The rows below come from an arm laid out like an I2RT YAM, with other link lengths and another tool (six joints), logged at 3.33 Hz.
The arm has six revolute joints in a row. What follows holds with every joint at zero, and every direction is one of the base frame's. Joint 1 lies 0.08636 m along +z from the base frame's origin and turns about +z. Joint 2 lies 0.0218 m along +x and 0.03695 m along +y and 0.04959 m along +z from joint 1 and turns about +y. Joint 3 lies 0.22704 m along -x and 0.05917 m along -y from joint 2 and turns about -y. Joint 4 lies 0.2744 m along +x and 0.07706 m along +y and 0.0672 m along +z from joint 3 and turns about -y. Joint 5 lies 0.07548 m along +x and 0.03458 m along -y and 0.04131 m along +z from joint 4 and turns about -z. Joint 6 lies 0.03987 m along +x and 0.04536 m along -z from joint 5 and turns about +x. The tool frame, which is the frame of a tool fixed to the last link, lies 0.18 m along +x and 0.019 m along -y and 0.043 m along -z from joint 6; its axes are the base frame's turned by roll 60.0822, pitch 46.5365 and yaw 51.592 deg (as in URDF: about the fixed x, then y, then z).
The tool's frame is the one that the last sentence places.
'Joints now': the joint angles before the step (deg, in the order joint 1, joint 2, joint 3, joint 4, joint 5, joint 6). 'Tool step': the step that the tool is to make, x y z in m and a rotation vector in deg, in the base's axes. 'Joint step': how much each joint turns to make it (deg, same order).
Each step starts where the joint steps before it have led.
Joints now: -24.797 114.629 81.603 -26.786 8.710 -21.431
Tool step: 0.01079 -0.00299 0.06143 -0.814 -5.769 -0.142
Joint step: -0.524 -6.885 1.791 -3.189 -1.639 0.612
